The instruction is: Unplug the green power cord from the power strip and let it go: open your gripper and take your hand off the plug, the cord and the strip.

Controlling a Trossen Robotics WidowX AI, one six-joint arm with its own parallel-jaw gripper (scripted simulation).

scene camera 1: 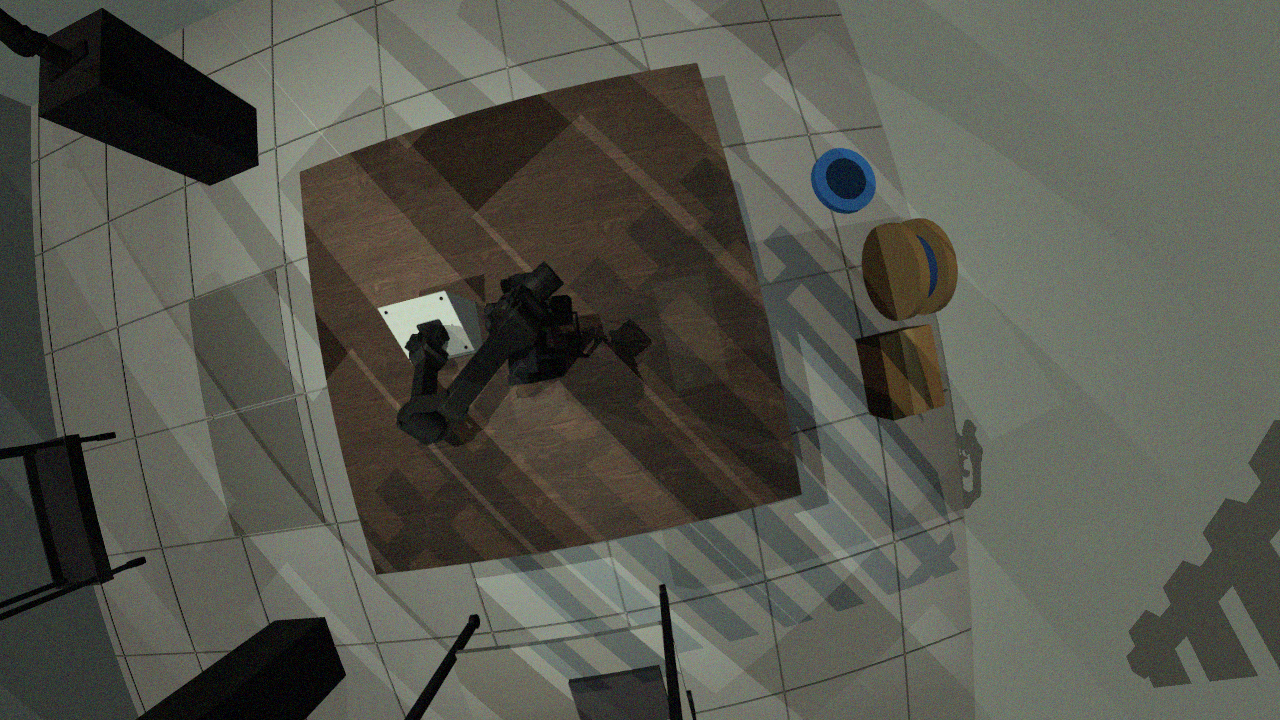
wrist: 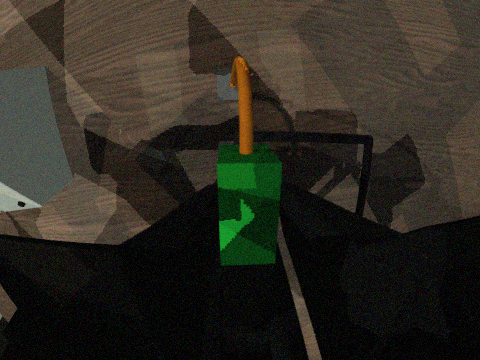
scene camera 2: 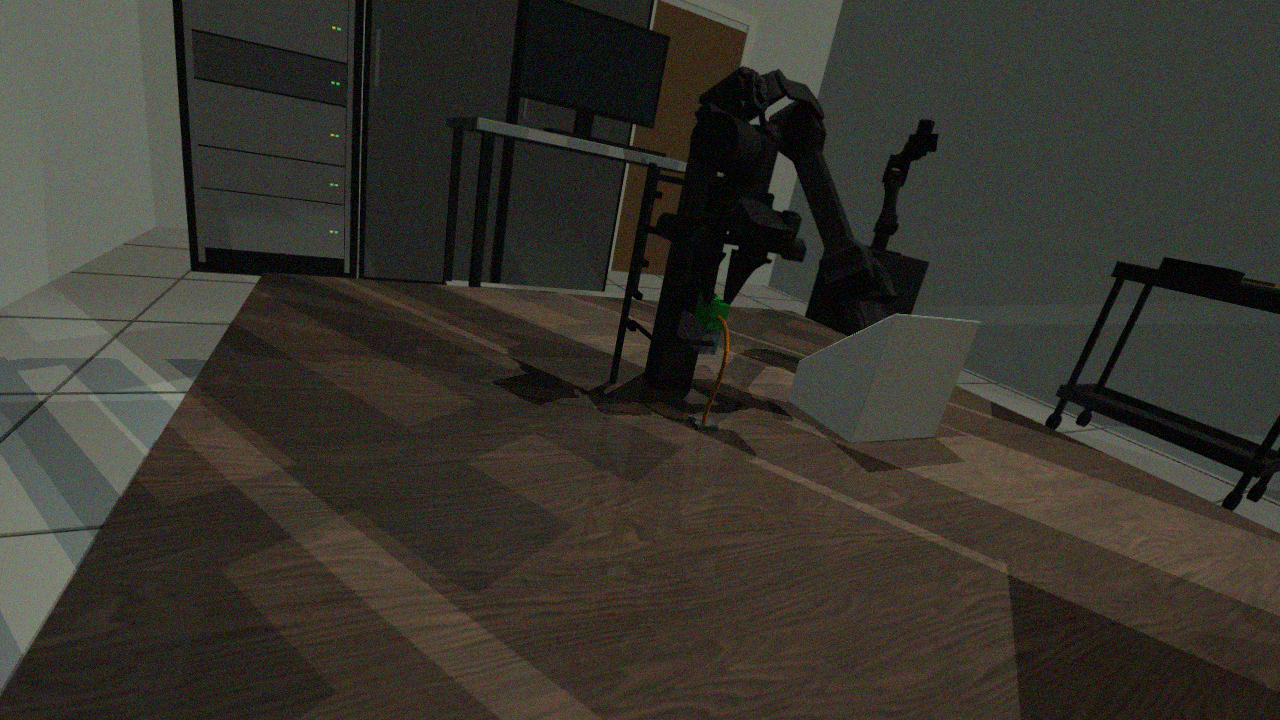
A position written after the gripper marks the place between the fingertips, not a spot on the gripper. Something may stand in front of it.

Observation:
In view: the gripper [scene camera 2: 716,304], a green plug [scene camera 2: 706,314] and a thin black rack [scene camera 2: 652,166].
The gripper shows as well in scene camera 1 [scene camera 1: 537,317] and in the wrist view [wrist: 248,194]. The green plug also shows in the wrist view [wrist: 249,183].

